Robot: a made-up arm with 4 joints.
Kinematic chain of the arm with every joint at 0, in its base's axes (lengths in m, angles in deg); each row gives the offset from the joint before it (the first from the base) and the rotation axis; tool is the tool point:
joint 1: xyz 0 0 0.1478 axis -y
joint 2: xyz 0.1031 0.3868 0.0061 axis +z
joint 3: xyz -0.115 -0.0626 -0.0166 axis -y
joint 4: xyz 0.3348 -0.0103 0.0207 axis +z
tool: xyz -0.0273 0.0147 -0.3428
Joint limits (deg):
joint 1: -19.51..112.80
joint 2: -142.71..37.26
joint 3: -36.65..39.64
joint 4: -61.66..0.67
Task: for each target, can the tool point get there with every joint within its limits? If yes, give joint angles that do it. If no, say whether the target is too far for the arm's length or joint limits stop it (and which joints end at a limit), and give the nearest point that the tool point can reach.
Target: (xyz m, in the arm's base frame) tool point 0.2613 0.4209 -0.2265
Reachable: yes | joints -8.74 21.03 0.41 -39.11
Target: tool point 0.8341 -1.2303 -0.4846
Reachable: no: too far | nearest point 0.2276 0.0836 -0.0207 | short by 1.520 m
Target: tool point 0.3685 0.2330 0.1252
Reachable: yes | joints 81.02 -97.20 -6.75 -24.81
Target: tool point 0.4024 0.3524 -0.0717
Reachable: yes | joints 2.95 1.53 14.41 -56.03
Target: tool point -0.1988 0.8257 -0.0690
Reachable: no: joint limits stop it (at a limit: joint 1, joint 3, joint 4) | nearest point -0.0893 0.4623 -0.3005 | short by 0.445 m
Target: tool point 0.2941 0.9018 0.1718
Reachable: no: joint limits stop it (at a limit: joint 2, joint 3, joint 4) | nearest point 0.4068 0.5643 0.1810 | short by 0.356 m
